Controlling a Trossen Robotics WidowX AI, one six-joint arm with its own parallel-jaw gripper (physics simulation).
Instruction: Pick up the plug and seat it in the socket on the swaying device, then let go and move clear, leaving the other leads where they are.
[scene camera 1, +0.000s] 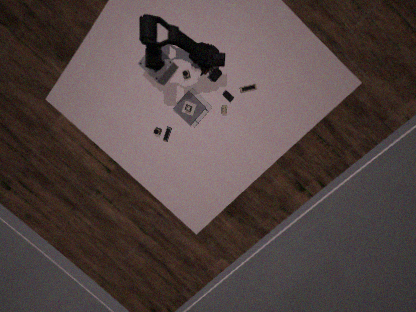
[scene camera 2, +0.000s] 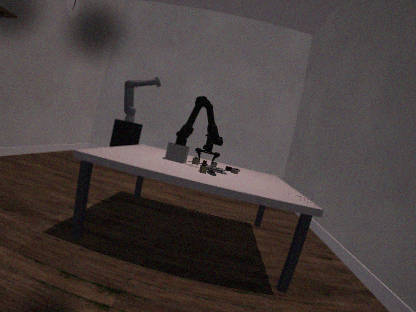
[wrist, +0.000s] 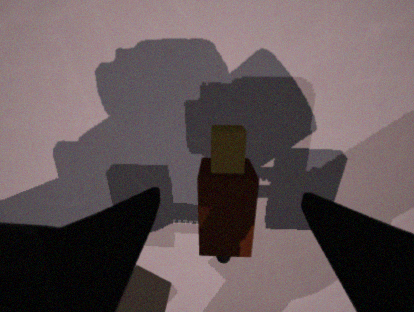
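The plug (wrist: 227, 215), an orange-brown body with a dull yellow tip, stands between the open fingers in the wrist view. It is nearly hidden under the arm in scene camera 1. My gripper (scene camera 1: 209, 73) (scene camera 2: 207, 160) (wrist: 230, 196) is open, low over the table, with a fingertip on each side of the plug and a visible gap on both sides. The swaying device (scene camera 1: 194, 117) is a grey square plate, tilted, below the gripper in scene camera 1. Its socket (scene camera 1: 188, 108) is a pale square with a dark centre. The socket does not show in the wrist view.
A small dark-topped connector (scene camera 1: 186, 74) stands near the arm's base; a brownish block (wrist: 145, 290) shows low left. A black block (scene camera 1: 228, 95), a pale block (scene camera 1: 224, 110) and a long connector (scene camera 1: 248, 88) lie right of the device. Two connectors (scene camera 1: 157, 131) (scene camera 1: 167, 134) lie lower left.
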